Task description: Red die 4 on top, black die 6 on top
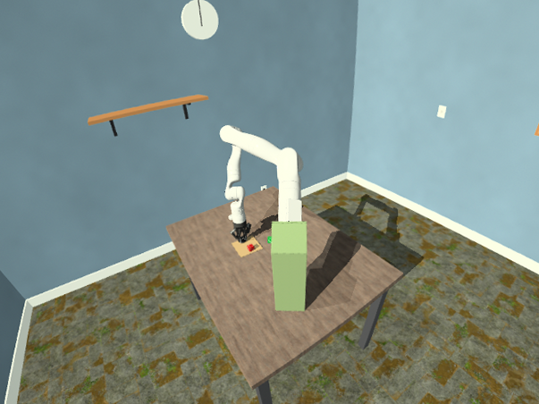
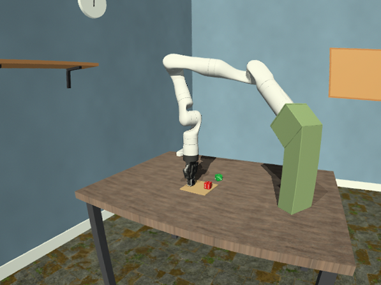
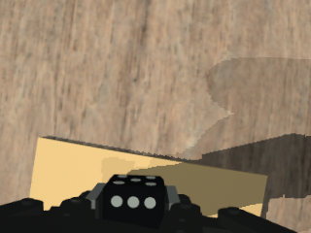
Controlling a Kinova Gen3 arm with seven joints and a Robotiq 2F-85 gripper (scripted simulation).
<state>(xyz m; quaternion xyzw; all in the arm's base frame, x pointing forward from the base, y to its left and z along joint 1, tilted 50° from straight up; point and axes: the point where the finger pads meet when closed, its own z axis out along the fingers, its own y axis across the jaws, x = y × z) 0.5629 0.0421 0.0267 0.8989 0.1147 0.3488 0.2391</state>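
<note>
My gripper is now 10 mm above the black die. Also, from my hand: tan mat (40 mm behind, 30 mm below); green die (140 mm to the right, 100 mm behind, 10 mm below); red die (90 mm behind, 10 mm below).
</note>
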